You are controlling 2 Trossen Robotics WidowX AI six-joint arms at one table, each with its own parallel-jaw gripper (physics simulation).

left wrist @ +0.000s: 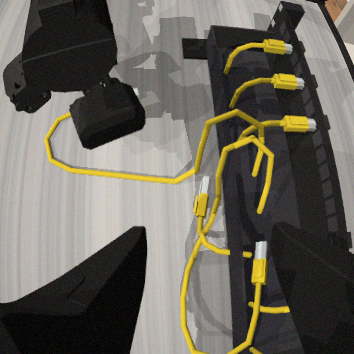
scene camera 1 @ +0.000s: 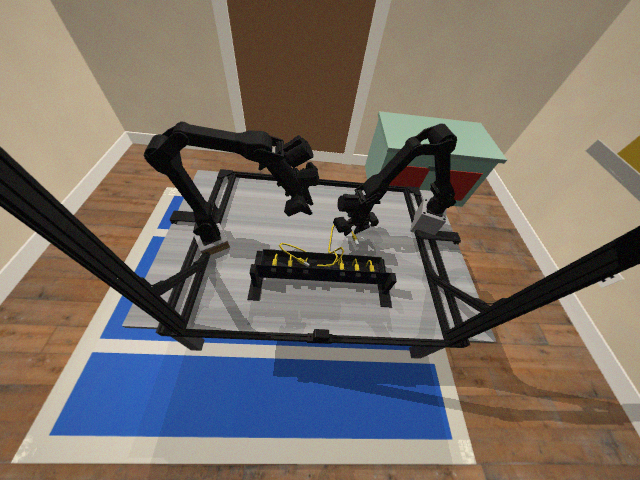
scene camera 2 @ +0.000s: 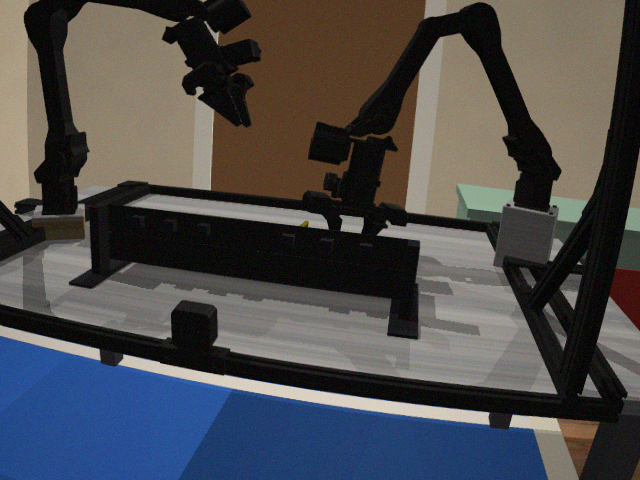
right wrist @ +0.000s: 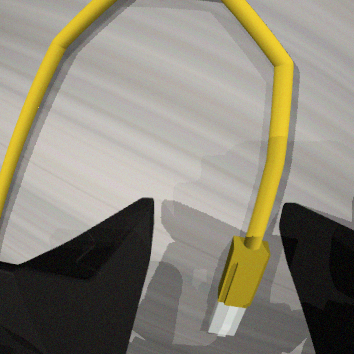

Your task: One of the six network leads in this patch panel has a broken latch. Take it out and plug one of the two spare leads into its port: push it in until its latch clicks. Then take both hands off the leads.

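Places are measured from the left arm's base along level axes (x ahead, y left, z up), in metres.
Where they show: left gripper, fingertip midpoint: [left wrist: 209, 236] [scene camera 1: 311, 209] [scene camera 2: 244, 125]; right gripper, fingertip midpoint: [scene camera 1: 349, 234] [right wrist: 219, 212]; left arm's base, origin of the base link: [scene camera 1: 210, 236] [scene camera 2: 59, 210]; right arm's base, origin of the base link: [scene camera 1: 434, 209] [scene camera 2: 532, 206].
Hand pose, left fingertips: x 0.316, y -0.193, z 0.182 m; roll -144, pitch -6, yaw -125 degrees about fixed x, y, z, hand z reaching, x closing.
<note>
Things, the pixels of their centre, and the offset from my left fingertips. "spot": a spot on its surface instead.
- black patch panel, body centre: [left wrist: 293, 189] [scene camera 2: 249, 252] [scene camera 1: 323, 271] 0.172 m down, 0.022 m back, 0.142 m right
- loose plug, surface spot: [left wrist: 259, 270] [scene camera 1: 301, 259] spot: 0.176 m down, 0.065 m back, 0.060 m right
- spare lead's plug, body centre: [right wrist: 235, 302] [scene camera 1: 355, 238] 0.215 m down, 0.199 m ahead, 0.061 m right
The black patch panel [scene camera 1: 320, 275] [scene camera 2: 248, 258] stands mid-table. Yellow leads sit at its ports, among them a left one [scene camera 1: 274, 261] and three on the right [left wrist: 275, 46] [left wrist: 286, 81] [left wrist: 297, 123]. No plug shows at the third port from the left in scene camera 1. One loose plug [left wrist: 259, 270] [scene camera 1: 303, 261] lies over the panel tray; another loose plug [left wrist: 201, 202] is beside the tray. A spare lead's plug [right wrist: 243, 272] [scene camera 1: 355, 238] lies under my right gripper [right wrist: 219, 212] [scene camera 2: 352, 231], seen between its open fingers. My left gripper [left wrist: 209, 236] [scene camera 2: 245, 124] is open, high above and behind the panel. Latch condition cannot be told.
Yellow cables loop over the tray and across the table behind it, crossing each other in the left wrist view. Black frame rails [scene camera 1: 248, 335] [scene camera 2: 361, 377] edge the table, with slanting posts at both sides. A green cabinet [scene camera 1: 434, 134] stands on the floor beyond the right arm.
</note>
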